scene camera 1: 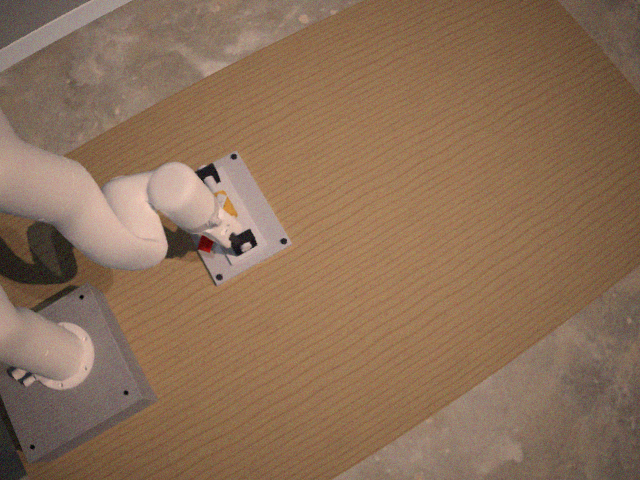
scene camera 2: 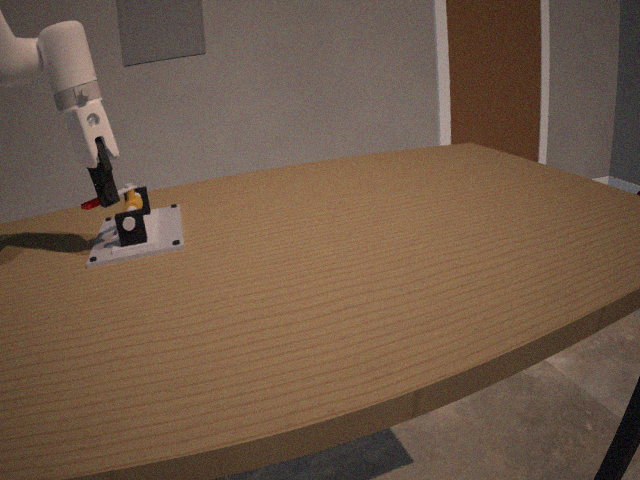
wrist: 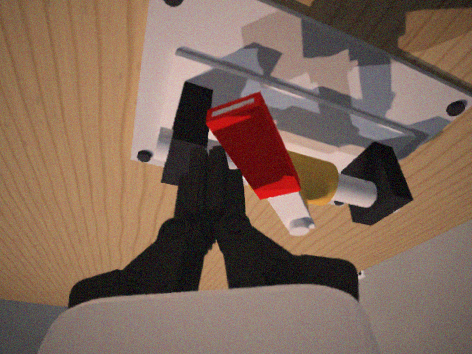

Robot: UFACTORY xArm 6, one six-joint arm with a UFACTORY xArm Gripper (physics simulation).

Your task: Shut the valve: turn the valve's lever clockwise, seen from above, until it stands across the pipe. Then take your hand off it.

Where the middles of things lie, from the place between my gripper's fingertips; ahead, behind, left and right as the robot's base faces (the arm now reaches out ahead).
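There is the grey base plate (scene camera 1: 221,269), which I see 60 mm to the left of my hand, 30 mm ahead of it and 80 mm below it.
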